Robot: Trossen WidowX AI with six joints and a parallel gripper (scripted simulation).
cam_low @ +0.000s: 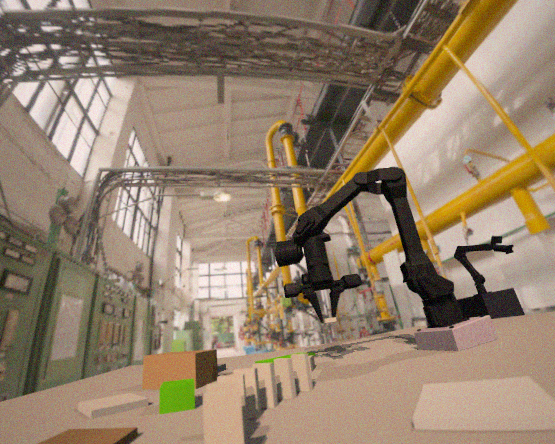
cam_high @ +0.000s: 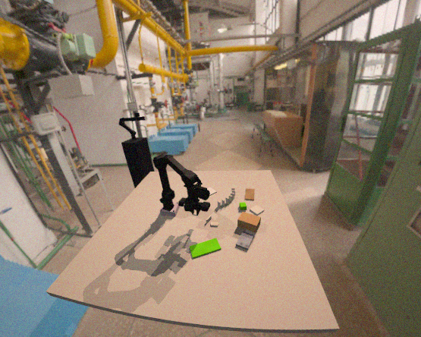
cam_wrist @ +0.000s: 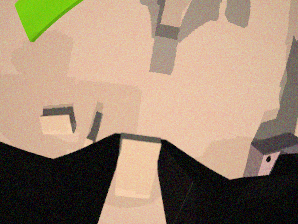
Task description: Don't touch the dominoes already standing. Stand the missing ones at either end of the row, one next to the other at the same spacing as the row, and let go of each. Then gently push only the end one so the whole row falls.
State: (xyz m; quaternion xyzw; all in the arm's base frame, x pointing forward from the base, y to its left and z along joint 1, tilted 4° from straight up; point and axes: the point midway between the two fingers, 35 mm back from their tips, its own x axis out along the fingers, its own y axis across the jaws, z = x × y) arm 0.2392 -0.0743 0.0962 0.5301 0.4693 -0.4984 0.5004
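My gripper tip is 160 mm to the left of the flat green block, 110 mm short of it and 80 mm above it. Round my gripper tip: grey slab 310 mm ahead, 80 mm below, 60 mm to the right; green cube 260 mm ahead, 230 mm to the left, 70 mm below; brown box 320 mm ahead, 70 mm to the left, 60 mm below.
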